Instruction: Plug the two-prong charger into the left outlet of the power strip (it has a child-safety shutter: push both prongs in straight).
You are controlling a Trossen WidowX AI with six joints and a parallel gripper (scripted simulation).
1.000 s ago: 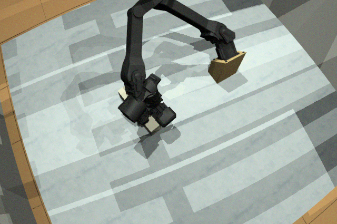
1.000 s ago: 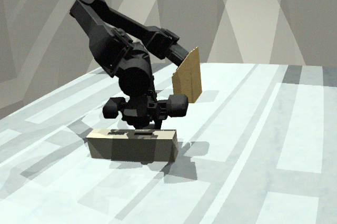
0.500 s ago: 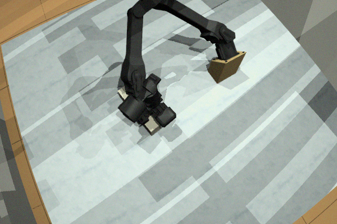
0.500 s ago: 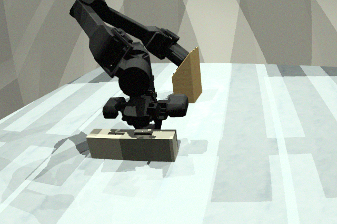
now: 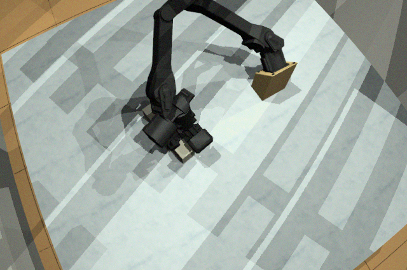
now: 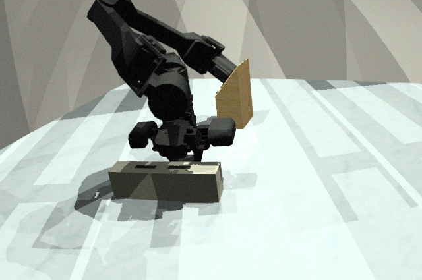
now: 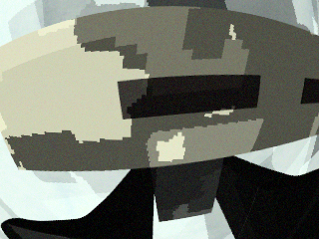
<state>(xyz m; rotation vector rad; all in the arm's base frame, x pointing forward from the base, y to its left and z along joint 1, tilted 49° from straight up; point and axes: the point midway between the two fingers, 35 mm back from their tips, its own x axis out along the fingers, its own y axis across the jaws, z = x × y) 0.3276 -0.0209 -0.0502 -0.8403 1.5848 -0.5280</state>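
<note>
My gripper tip is 20 mm short of the black two-prong charger and 10 mm below it.
</note>
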